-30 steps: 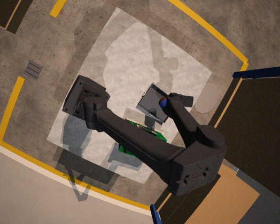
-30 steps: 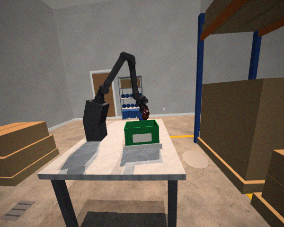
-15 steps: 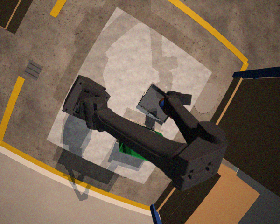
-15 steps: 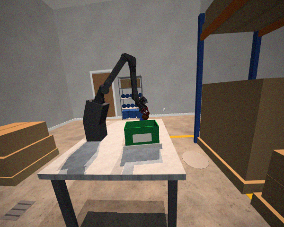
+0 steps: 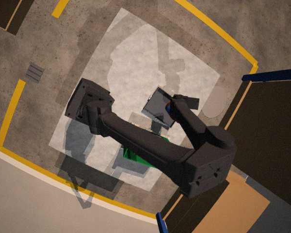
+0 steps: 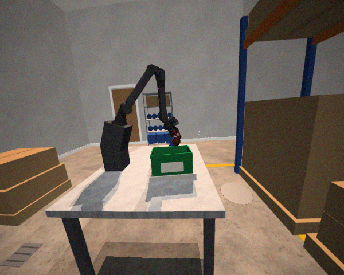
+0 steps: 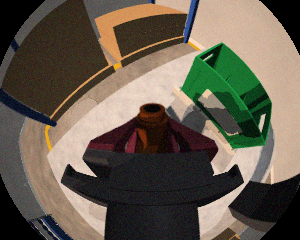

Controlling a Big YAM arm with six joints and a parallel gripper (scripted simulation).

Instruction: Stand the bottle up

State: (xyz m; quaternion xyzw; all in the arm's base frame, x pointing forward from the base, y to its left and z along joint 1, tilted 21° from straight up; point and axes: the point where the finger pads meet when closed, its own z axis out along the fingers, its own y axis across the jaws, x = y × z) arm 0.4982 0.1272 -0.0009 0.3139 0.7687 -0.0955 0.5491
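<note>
Right now my hand is 40 mm above the brown bottle, 30 mm past it and 20 mm to the right of it. Round my hand: green crate: 260 mm to the right, 110 mm below, 70 mm behind; then grey tray: 180 mm below, 70 mm behind, 30 mm to the left.
</note>
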